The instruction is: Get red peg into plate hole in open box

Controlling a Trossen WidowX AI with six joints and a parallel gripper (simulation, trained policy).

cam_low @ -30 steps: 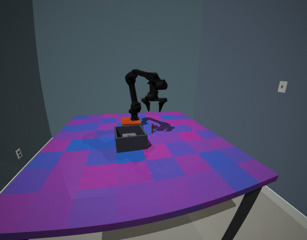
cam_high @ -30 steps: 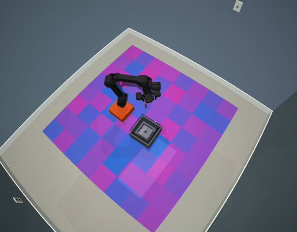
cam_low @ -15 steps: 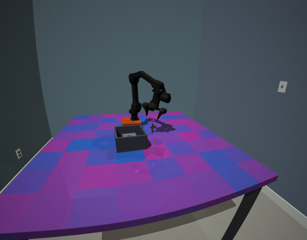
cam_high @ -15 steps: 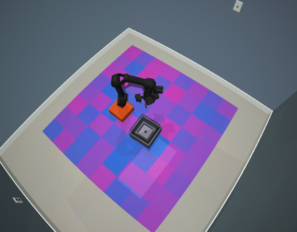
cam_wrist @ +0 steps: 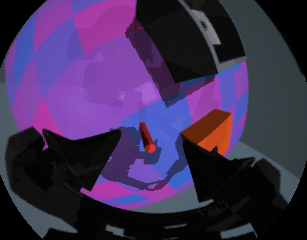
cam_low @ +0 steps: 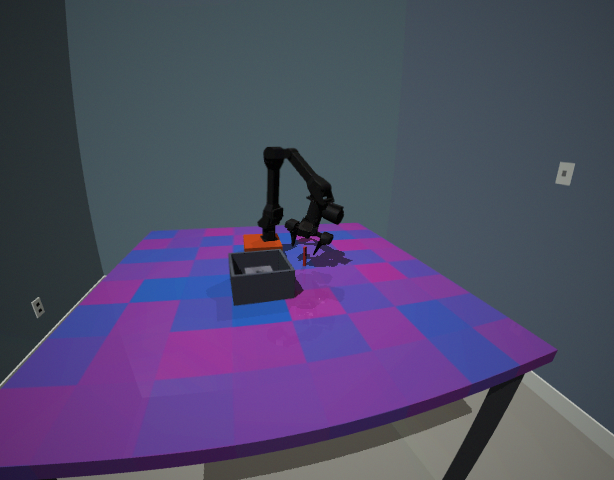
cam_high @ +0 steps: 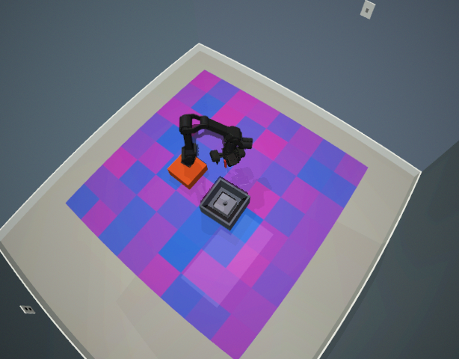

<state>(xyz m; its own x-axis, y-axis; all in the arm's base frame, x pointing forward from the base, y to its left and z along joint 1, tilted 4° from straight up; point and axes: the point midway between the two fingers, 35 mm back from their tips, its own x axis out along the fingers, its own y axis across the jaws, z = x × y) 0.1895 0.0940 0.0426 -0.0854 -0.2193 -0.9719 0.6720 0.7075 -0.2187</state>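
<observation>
My gripper tip is 3 cm above the red peg and 1 cm to the right of it. The rest, counted from my gripper tip: light grey plate: 21 cm to the right, 12 cm ahead, 2 cm below; dark grey box: 21 cm to the right, 12 cm ahead, 4 cm below.
</observation>
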